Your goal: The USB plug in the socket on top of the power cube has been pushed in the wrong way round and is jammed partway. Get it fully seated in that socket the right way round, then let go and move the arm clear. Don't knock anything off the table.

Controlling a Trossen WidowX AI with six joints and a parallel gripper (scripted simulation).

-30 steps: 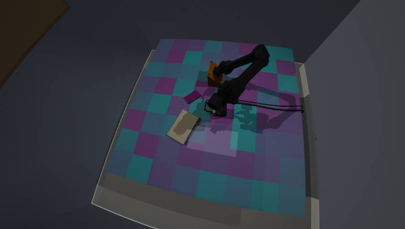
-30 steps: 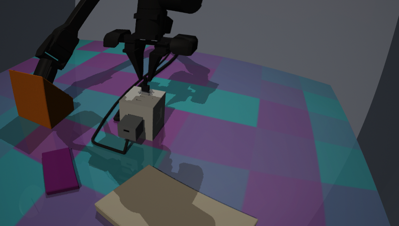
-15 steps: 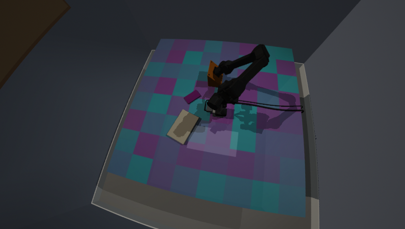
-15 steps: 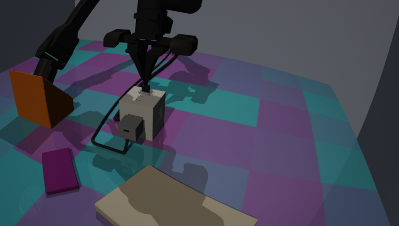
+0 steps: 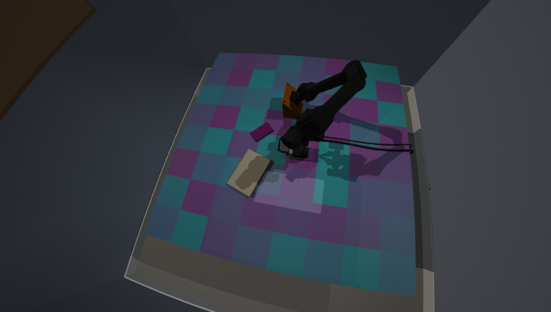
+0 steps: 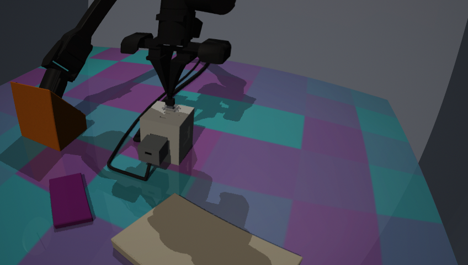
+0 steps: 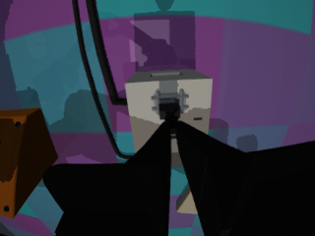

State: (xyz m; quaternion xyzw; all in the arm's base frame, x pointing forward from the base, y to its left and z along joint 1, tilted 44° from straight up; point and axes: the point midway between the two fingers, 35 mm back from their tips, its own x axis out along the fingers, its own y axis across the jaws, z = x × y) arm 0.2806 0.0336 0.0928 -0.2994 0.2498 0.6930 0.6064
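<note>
My gripper tip is now 40 mm above the USB socket and 10 mm to the right of it. From my gripper tip the other things lie so: flat beige slab 220 mm to the right, 170 mm ahead, 100 mm below; then black USB plug 10 mm below; then magenta block 230 mm to the right, 110 mm below, 70 mm behind.
</note>
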